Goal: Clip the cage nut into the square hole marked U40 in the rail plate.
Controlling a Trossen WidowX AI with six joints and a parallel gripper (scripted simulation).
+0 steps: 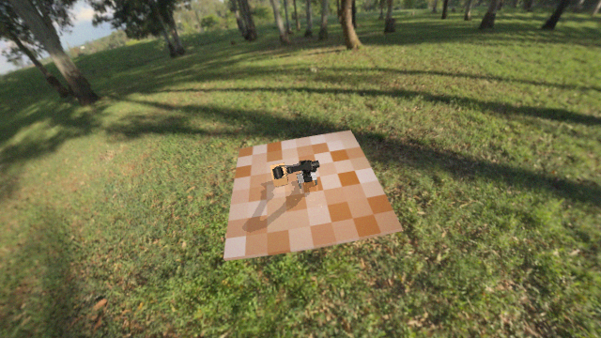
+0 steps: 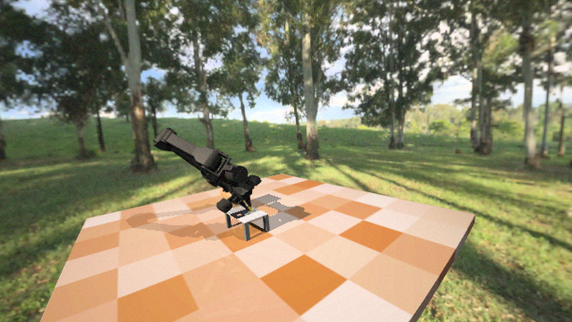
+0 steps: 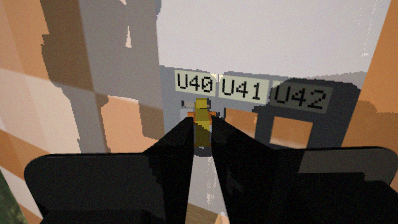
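My gripper tip is 10 mm above the cage nut.
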